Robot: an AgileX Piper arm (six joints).
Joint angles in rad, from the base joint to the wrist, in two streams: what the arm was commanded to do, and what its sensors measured. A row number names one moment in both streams.
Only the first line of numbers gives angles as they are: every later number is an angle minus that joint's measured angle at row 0.
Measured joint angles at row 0:
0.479, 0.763, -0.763, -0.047, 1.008, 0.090
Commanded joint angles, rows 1 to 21:
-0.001, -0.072, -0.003, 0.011, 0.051, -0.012
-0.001, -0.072, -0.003, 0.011, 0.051, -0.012
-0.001, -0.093, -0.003, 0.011, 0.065, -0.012
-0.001, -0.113, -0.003, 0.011, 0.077, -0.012
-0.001, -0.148, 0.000, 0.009, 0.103, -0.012
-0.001, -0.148, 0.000, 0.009, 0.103, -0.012
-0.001, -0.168, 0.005, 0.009, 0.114, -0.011
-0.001, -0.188, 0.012, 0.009, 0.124, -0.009
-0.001, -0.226, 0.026, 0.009, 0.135, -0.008
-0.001, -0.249, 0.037, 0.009, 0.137, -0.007
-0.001, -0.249, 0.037, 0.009, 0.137, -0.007
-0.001, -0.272, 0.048, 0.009, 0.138, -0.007
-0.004, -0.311, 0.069, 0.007, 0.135, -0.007
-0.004, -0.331, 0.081, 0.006, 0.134, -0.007
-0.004, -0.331, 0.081, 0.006, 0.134, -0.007
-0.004, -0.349, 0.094, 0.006, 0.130, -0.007
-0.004, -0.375, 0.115, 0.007, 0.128, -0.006
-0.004, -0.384, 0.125, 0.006, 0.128, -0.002
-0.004, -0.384, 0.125, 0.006, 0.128, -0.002
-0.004, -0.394, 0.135, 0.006, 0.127, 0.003
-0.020, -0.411, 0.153, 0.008, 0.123, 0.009
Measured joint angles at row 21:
-0.001, -0.387, 0.130, 0.003, 0.129, 0.001
